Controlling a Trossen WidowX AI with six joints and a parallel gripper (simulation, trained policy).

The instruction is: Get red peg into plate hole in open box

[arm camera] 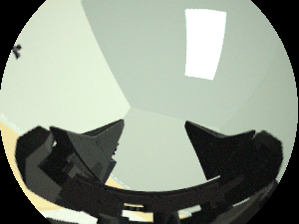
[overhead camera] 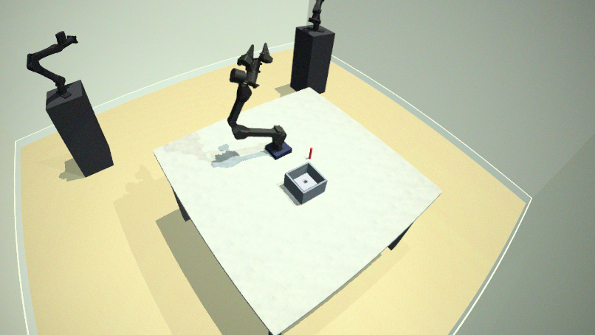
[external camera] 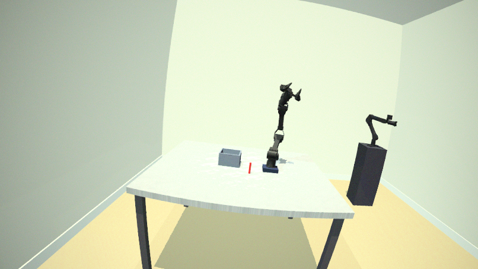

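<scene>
The red peg lies 280 mm ahead of my gripper tip, 200 mm to the left of it and 620 mm below it. The rest, counted from my gripper tip: grey box: 440 mm ahead, 30 mm to the left, 630 mm below.
</scene>
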